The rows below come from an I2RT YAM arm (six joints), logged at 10 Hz.
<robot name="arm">
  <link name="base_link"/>
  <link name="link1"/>
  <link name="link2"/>
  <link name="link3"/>
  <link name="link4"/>
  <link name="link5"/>
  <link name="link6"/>
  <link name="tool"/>
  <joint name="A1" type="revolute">
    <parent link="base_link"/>
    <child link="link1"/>
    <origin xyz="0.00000 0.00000 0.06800" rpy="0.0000 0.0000 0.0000"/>
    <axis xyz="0 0 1"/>
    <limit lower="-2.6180" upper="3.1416"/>
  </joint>
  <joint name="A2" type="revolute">
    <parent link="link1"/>
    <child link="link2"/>
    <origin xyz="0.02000 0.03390 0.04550" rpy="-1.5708 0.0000 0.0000"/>
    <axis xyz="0 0 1"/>
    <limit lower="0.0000" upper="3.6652"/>
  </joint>
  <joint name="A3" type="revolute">
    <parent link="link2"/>
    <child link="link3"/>
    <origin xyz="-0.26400 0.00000 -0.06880" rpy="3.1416 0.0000 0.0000"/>
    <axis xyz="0 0 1"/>
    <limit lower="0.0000" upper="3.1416"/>
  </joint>
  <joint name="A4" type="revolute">
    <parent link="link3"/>
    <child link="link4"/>
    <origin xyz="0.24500 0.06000 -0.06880" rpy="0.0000 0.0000 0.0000"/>
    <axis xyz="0 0 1"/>
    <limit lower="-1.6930" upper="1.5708"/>
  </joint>
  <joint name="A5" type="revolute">
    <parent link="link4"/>
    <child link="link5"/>
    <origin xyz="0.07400 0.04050 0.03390" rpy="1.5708 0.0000 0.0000"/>
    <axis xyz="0 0 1"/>
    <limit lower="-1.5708" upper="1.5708"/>
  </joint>
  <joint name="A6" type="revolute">
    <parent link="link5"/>
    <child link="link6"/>
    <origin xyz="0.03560 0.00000 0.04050" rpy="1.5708 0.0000 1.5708"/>
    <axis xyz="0 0 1"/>
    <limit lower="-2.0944" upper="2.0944"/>
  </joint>
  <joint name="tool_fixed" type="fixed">
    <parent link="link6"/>
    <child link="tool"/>
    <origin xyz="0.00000 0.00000 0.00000" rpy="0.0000 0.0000 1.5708"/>
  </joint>
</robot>
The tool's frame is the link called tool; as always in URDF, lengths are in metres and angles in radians.
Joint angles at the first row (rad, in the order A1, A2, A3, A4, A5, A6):
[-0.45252, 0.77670, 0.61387, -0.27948, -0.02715, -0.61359]
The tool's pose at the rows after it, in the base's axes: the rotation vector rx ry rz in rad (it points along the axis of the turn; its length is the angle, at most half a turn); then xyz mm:
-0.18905 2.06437 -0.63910 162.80 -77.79 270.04
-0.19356 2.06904 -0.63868 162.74 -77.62 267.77
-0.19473 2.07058 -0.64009 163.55 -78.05 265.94
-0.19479 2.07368 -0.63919 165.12 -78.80 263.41
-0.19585 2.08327 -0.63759 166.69 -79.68 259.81
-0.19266 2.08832 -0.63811 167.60 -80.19 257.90
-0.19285 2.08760 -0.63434 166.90 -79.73 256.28
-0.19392 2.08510 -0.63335 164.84 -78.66 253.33
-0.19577 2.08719 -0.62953 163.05 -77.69 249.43
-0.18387 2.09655 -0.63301 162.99 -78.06 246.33
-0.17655 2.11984 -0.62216 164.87 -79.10 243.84
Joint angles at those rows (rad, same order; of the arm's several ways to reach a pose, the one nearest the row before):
[-0.45193, 0.76717, 0.60712, -0.28213, -0.03135, -0.61475]
[-0.45122, 0.76697, 0.59993, -0.27993, -0.03129, -0.61809]
[-0.45120, 0.77134, 0.59423, -0.27111, -0.03027, -0.61972]
[-0.45105, 0.78036, 0.58764, -0.25854, -0.02975, -0.61974]
[-0.45136, 0.79139, 0.57983, -0.24894, -0.02836, -0.62126]
[-0.45100, 0.79767, 0.57559, -0.24266, -0.02473, -0.61974]
[-0.45096, 0.79324, 0.56802, -0.23961, -0.02759, -0.61818]
[-0.45099, 0.78025, 0.55215, -0.23472, -0.02955, -0.61819]
[-0.45100, 0.76993, 0.53518, -0.23092, -0.03221, -0.61819]
[-0.45097, 0.77232, 0.52617, -0.22639, -0.02198, -0.61249]
[-0.45100, 0.79041, 0.52978, -0.23487, -0.01887, -0.60595]

